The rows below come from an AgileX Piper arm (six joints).
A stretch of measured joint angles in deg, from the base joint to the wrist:
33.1 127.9 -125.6 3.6 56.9 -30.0
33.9 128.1 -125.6 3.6 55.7 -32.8
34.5 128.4 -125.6 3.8 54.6 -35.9
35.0 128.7 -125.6 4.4 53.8 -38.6
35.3 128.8 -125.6 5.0 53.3 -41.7
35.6 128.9 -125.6 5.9 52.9 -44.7
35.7 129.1 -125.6 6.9 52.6 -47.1
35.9 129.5 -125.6 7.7 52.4 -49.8
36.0 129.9 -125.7 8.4 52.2 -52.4
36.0 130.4 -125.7 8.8 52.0 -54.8
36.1 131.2 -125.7 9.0 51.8 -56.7
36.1 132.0 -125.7 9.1 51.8 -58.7
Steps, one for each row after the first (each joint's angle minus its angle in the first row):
0.8 0.2 0.0 0.0 -1.2 -2.8
1.4 0.5 0.0 0.2 -2.3 -5.9
1.9 0.8 0.0 0.8 -3.1 -8.6
2.2 0.9 0.0 1.4 -3.6 -11.7
2.5 1.0 0.0 2.3 -4.0 -14.7
2.6 1.2 0.0 3.3 -4.3 -17.1
2.8 1.6 0.0 4.1 -4.5 -19.8
2.9 2.0 -0.1 4.8 -4.7 -22.4
2.9 2.5 -0.1 5.2 -4.9 -24.8
3.0 3.3 -0.1 5.4 -5.1 -26.7
3.0 4.1 -0.1 5.5 -5.1 -28.7

